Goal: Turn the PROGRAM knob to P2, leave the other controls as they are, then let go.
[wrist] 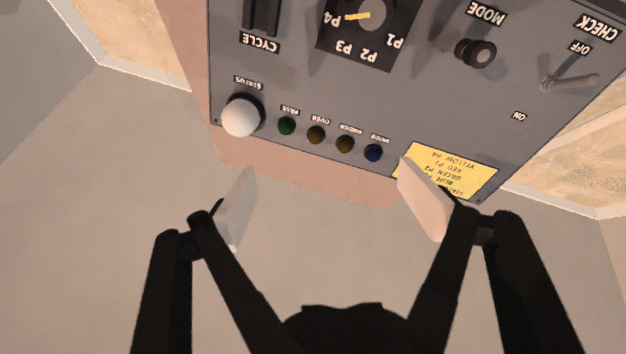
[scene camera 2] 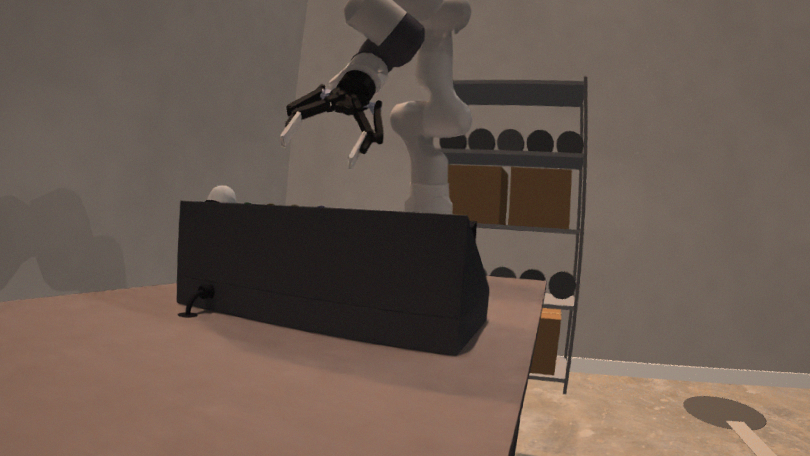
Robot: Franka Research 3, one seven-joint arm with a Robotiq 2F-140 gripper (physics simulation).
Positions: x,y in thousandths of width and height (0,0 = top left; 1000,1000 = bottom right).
Observation:
In view: the gripper (scene camera 2: 390,334) and a mode knob (wrist: 764,154).
The gripper is seen too in the wrist view (wrist: 522,499).

